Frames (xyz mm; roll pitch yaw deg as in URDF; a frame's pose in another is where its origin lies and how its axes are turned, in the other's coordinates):
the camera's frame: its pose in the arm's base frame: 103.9 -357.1 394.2 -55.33 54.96 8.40
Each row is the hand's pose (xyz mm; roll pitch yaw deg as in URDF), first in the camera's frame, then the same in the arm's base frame.
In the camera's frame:
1: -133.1 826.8 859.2 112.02 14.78 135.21
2: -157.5 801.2 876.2 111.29 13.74 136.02
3: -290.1 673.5 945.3 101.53 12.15 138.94
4: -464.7 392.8 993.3 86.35 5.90 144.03
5: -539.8 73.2 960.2 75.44 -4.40 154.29
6: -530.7 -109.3 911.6 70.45 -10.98 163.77
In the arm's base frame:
1: -298.5 773.2 393.4 179.44 -9.02 178.04
2: -287.4 774.3 431.0 178.63 -10.15 177.37
3: -243.5 764.8 622.4 168.28 -13.39 177.01
4: -116.0 662.1 913.6 153.46 -20.47 173.06
5: 69.5 478.2 1115.2 145.40 -33.80 166.56
6: 194.9 351.4 1178.1 144.42 -44.78 162.26

